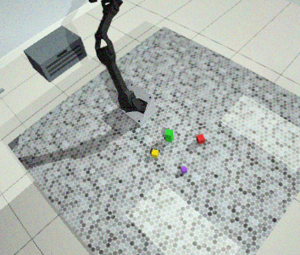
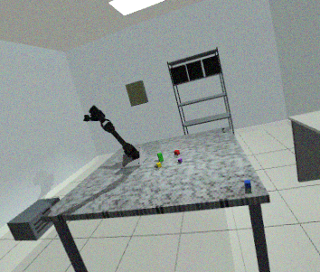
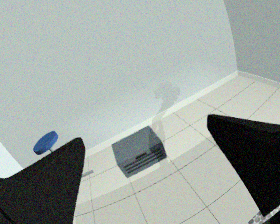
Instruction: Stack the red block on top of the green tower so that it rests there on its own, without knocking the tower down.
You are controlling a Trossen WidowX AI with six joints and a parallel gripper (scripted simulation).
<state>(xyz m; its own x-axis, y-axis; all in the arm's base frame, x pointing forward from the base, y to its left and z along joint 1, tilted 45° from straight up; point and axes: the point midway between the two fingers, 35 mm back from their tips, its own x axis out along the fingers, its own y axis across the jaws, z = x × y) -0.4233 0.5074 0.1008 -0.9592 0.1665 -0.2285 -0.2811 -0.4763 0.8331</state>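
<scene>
My gripper tip is now 840 mm short of the red block, 260 mm to the left of it and 440 mm above it. Also, from my gripper tip: blue block: 1220 mm ahead, 930 mm to the right, 440 mm below; then yellow block: 710 mm ahead, 450 mm to the right, 440 mm below; then purple block: 870 mm ahead, 440 mm to the right, 440 mm below.
</scene>
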